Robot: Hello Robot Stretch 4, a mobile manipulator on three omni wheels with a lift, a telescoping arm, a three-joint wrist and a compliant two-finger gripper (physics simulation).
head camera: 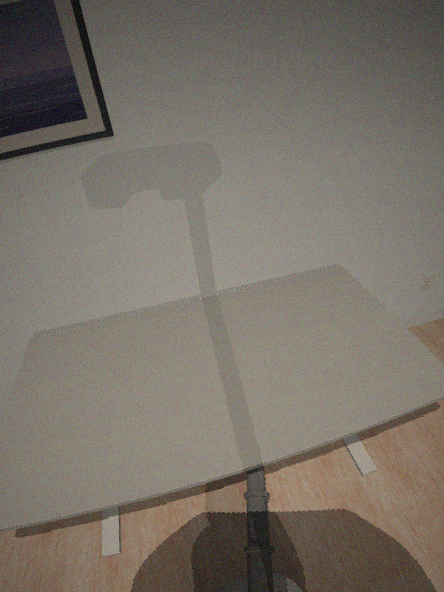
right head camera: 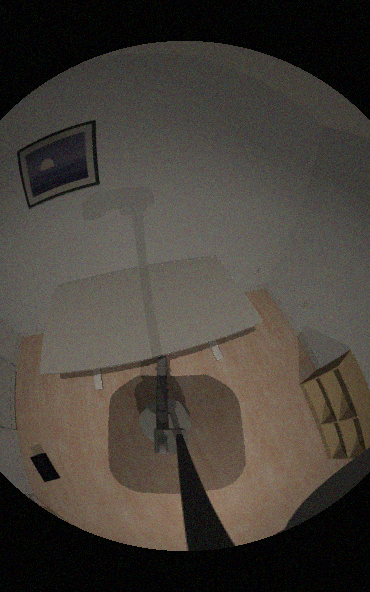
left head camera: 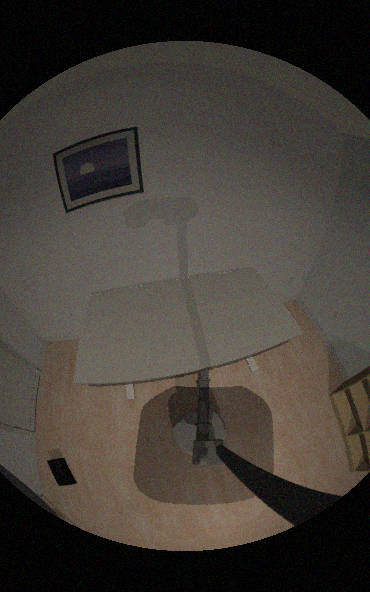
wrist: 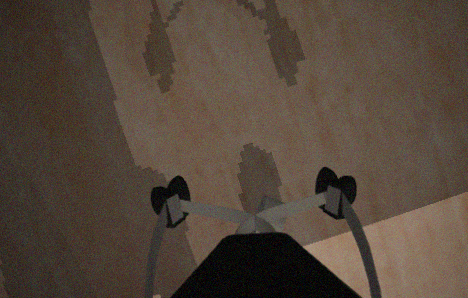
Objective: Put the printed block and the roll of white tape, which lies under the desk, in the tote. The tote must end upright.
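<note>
The roll of white tape lies on the floor in the wrist view, low in the middle and partly hidden behind the gripper's linkage. My gripper is open, with its fingertips well apart and no object between them. The tape shows between and beyond the two fingers; the height gap to it is hard to judge. The white desk hides the gripper and the tape in the head views. The printed block and the tote cannot be made out in any view.
My arm runs in under the desk's front edge. White desk feet stick out below. A wooden cubby shelf stands at right. A black rectangular thing lies at left.
</note>
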